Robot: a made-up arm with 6 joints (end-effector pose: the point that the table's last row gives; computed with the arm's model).
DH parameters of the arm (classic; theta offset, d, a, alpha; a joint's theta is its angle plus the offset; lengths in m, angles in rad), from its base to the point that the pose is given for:
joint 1: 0 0.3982 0 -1.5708
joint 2: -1.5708 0 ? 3.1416
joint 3: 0 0 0 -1.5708
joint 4: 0 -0.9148 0 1.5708
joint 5: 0 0.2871 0 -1.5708
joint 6: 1.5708 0 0 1.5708
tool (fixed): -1.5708 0 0 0
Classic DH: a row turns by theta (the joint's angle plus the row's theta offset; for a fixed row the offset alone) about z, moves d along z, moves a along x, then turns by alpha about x.
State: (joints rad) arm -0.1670 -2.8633 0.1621 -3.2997 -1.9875 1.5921
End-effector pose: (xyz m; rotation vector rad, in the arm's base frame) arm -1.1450 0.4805 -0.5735 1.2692 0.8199 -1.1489
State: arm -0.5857 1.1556 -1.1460 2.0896 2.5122 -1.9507
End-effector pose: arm 0.5437 -0.1898 -0.0161 -2.5231 -0.6028 -1.2340
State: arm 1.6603 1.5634 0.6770 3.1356 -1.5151 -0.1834
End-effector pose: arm -0.4338 1.6216 -0.3015 -1.6568 -1.9133 -0.3817
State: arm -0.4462 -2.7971 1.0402 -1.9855 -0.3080 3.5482
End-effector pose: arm -1.0627 0.6366 -0.9975 -0.1075 1.5307 1.3805
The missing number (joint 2, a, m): 1.0742
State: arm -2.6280 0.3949 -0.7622 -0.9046 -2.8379 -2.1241
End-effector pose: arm -0.5874 -0.1276 0.4614 -1.3960 -0.7968 -0.6371
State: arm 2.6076 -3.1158 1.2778 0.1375 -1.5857 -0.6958
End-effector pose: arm 0.3832 0.1038 -1.5567 -2.4873 0.3457 -0.5736
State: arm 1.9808 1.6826 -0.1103 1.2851 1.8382 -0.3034
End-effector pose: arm -0.3781 1.0729 -0.6747 -0.2618 -0.7851 -2.9037
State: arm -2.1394 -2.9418 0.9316 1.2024 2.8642 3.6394
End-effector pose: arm 0.2978 0.6580 -1.4652 1.8676 -2.0458 1.0941
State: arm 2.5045 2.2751 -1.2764 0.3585 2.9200 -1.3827
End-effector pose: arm 0.2086 0.1801 -0.0252 0.0412 1.9506 1.3023
